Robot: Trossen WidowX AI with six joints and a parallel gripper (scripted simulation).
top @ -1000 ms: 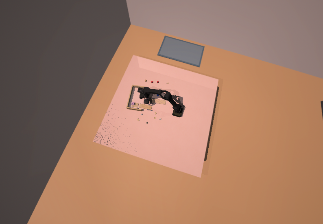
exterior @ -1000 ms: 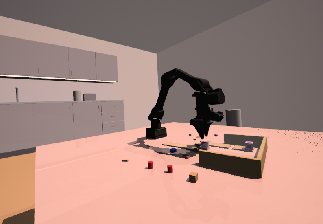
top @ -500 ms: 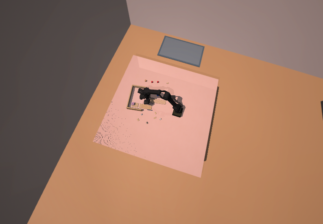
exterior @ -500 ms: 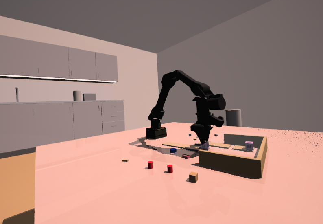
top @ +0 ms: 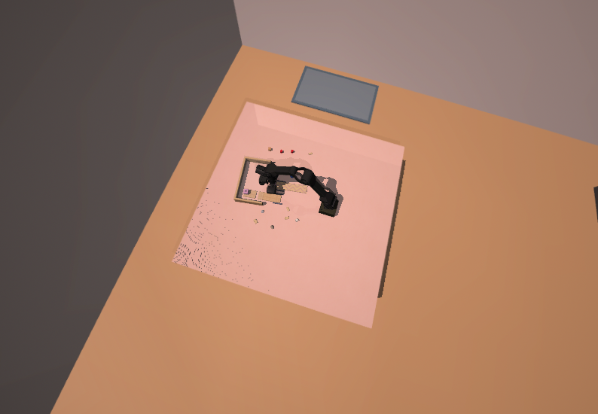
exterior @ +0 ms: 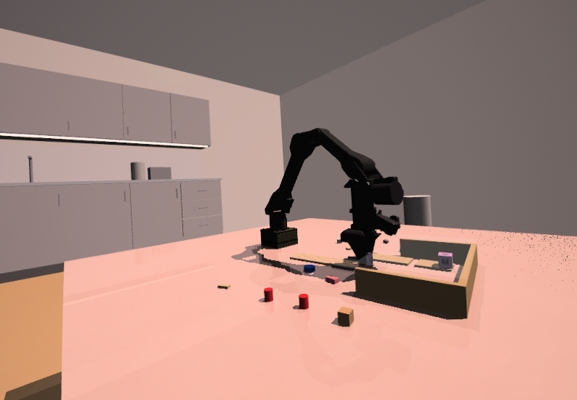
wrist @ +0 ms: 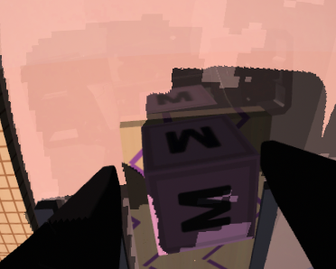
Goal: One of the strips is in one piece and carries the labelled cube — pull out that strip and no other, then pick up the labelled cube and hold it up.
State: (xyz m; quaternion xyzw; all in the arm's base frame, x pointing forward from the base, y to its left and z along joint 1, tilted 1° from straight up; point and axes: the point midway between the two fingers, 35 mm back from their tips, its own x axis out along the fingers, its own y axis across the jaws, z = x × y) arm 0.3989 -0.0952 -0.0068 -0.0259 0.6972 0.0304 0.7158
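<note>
Right now the blue disc is 120 mm behind my gripper tip, 90 mm to the right of it and 10 mm below it. From my gripper tip the other things lie so: tan cube: 270 mm to the right, 80 mm ahead; pink block: 130 mm to the right, 30 mm behind, 10 mm below.
</note>
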